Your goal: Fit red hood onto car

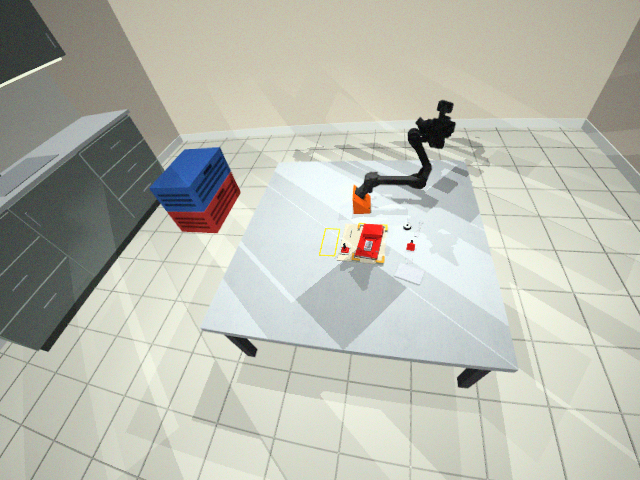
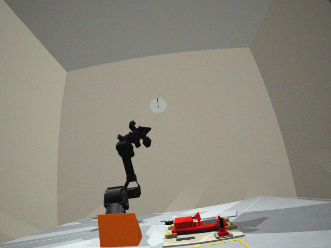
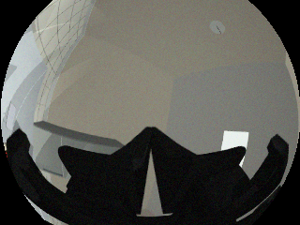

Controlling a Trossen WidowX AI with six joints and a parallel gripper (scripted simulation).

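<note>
The hood is 500 mm below my gripper tip, 310 mm to the right of it and 130 mm ahead of it.
</note>
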